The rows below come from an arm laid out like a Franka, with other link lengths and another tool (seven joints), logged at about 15 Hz.
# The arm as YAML. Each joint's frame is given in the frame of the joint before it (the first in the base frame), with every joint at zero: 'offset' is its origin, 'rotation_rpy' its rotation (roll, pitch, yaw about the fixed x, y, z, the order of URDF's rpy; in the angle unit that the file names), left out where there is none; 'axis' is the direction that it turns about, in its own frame. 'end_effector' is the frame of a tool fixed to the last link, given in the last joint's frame.
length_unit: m
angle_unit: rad
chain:
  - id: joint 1
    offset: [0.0, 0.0, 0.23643]
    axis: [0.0, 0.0, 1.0]
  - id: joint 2
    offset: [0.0, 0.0, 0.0]
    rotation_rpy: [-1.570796, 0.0, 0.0]
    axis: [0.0, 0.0, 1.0]
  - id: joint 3
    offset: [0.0, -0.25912, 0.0]
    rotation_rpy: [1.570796, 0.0, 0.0]
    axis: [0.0, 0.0, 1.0]
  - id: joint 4
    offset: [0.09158, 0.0, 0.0]
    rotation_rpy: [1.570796, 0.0, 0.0]
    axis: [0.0, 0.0, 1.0]
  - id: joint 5
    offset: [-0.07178, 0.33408, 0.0]
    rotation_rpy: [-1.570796, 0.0, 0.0]
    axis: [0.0, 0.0, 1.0]
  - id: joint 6
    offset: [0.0, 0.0, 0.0]
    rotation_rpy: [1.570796, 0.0, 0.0]
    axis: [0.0, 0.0, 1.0]
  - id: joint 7
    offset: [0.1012, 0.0, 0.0]
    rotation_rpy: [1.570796, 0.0, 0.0]
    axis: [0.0, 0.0, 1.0]
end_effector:
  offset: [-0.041, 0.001, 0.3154]
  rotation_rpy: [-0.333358, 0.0, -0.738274]
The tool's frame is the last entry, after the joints.
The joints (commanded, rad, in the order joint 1, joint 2, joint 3, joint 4, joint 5, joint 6, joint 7), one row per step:
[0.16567, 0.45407, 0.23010, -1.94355, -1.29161, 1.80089, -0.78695]
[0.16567, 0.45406, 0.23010, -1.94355, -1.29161, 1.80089, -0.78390]
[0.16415, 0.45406, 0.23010, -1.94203, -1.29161, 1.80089, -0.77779]
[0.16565, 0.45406, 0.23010, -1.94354, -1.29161, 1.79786, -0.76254]
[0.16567, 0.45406, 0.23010, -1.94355, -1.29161, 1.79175, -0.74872]
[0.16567, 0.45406, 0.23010, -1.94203, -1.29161, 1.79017, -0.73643]
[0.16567, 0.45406, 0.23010, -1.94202, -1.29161, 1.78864, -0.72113]
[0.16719, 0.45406, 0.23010, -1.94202, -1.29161, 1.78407, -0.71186]
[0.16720, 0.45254, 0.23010, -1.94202, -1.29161, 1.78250, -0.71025]
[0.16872, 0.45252, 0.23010, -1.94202, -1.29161, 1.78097, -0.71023]
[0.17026, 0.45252, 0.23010, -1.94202, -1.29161, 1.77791, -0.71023]
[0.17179, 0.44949, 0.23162, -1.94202, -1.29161, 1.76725, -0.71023]
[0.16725, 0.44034, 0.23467, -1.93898, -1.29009, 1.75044, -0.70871]
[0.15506, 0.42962, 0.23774, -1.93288, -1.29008, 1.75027, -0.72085]
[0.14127, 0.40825, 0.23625, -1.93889, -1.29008, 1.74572, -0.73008]
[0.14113, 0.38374, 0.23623, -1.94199, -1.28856, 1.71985, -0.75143]
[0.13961, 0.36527, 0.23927, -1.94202, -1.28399, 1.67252, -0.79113]
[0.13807, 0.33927, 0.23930, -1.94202, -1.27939, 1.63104, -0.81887]
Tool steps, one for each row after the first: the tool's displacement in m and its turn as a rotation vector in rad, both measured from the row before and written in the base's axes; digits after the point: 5 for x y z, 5 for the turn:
[-0.00012, -0.00004, 0.00001, 0.00089, -0.00260, -0.00135]
[0.00017, -0.00086, 0.00052, 0.00232, -0.00660, -0.00437]
[-0.00146, -0.00013, 0.00002, 0.00151, -0.01137, -0.00698]
[-0.00149, -0.00155, 0.00105, -0.00078, -0.01139, -0.00986]
[-0.00024, -0.00038, 0.00078, 0.00283, -0.01181, -0.00650]
[-0.00083, -0.00053, 0.00026, 0.00317, -0.01299, -0.00761]
[-0.00099, -0.00023, 0.00078, -0.00092, -0.00766, -0.00536]
[-0.00007, -0.00032, 0.00114, -0.00051, -0.00278, -0.00167]
[-0.00015, 0.00056, 0.00028, -0.00118, 0.00006, 0.00055]
[-0.00039, 0.00023, 0.00053, -0.00237, 0.00018, -0.00039]
[-0.00106, -0.00045, 0.00349, -0.00708, -0.00226, -0.00383]
[-0.00094, -0.00403, 0.00868, -0.00761, -0.01143, -0.01450]
[0.00318, -0.00451, 0.00802, 0.00181, -0.00543, -0.00514]
[-0.00049, -0.00999, 0.01116, -0.00544, -0.00721, -0.01381]
[-0.00208, -0.00510, 0.01714, -0.02116, 0.00017, -0.00986]
[-0.00625, -0.00798, 0.01747, -0.03698, 0.02325, -0.01939]
[-0.00596, -0.00825, 0.02075, -0.02858, 0.00511, -0.02392]

